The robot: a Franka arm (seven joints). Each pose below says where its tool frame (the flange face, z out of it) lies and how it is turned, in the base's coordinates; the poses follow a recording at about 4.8 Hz.
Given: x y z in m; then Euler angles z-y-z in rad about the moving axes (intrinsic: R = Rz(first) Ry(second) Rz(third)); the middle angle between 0 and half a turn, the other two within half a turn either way.
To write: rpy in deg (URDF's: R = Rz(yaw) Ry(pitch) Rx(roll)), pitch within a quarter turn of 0, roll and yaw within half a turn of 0; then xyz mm. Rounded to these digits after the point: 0 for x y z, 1 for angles.
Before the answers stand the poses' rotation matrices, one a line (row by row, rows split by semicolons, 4 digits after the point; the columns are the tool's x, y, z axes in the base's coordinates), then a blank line. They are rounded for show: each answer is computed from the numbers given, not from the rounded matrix.
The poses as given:
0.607 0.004 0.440 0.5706 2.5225 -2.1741
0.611 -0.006 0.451 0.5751 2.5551 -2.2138
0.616 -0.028 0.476 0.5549 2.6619 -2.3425
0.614 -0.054 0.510 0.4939 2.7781 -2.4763
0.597 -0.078 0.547 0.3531 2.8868 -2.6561
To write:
0.8336 -0.2579 0.4884; -0.4434 -0.8397 0.3134; 0.3292 -0.4779 -0.8144
0.8544 -0.2332 0.4644; -0.3999 -0.8657 0.3010; 0.3318 -0.4429 -0.8329
0.9034 -0.1730 0.3923; -0.2832 -0.9277 0.2431; 0.3218 -0.3308 -0.8871
0.9401 -0.1350 0.3131; -0.1949 -0.9662 0.1685; 0.2797 -0.2195 -0.9347
0.9645 -0.1179 0.2365; -0.1419 -0.9860 0.0872; 0.2229 -0.1176 -0.9677

-149.6 -19.2 -28.0 607 4 440
-152.0 -19.4 -25.1 611 -6 451
-159.6 -18.8 -17.4 616 -28 476
-166.8 -16.2 -11.7 614 -54 510
-173.1 -12.9 -8.4 597 -78 547

